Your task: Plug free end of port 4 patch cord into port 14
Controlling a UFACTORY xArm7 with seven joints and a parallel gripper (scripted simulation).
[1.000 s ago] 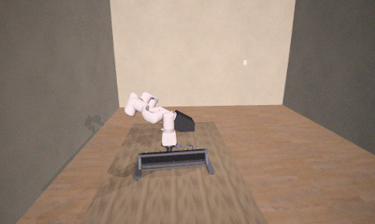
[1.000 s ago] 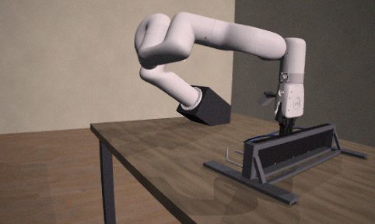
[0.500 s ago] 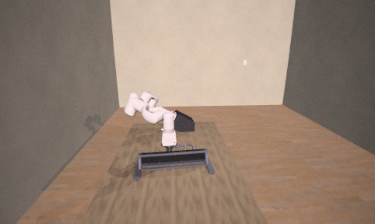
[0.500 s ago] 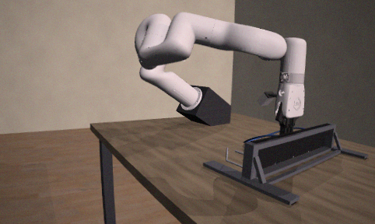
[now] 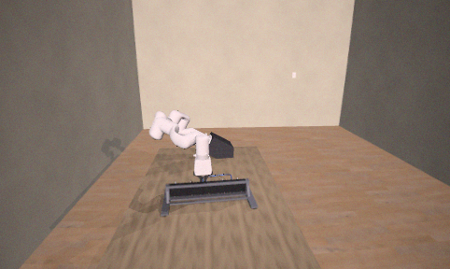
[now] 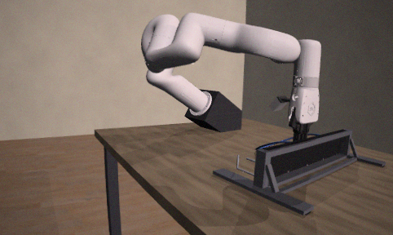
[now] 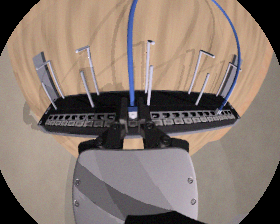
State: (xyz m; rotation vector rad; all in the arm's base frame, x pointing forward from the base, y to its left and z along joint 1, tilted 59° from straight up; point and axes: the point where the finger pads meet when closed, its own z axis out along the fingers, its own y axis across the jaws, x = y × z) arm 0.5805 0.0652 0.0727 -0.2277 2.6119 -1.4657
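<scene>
Right now my hand is 2 cm short of the pale plug and 1 cm above it.
</scene>
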